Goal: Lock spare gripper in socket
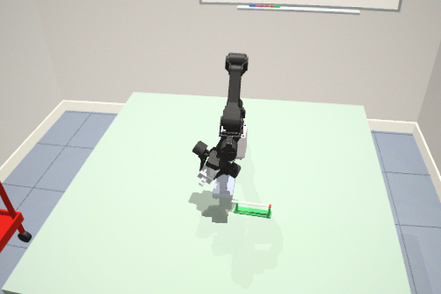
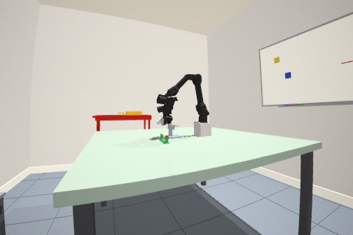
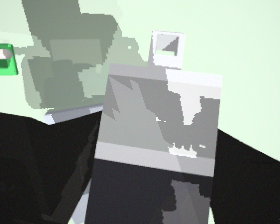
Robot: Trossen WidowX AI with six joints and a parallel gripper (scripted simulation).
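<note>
The spare gripper is 10 mm to the left of my gripper tip and 10 mm above it. Also, from my gripper tip: green rack 180 mm to the left, 90 mm below, 70 mm ahead; then grey-blue mount 60 mm to the left, 60 mm below, 50 mm behind.
</note>
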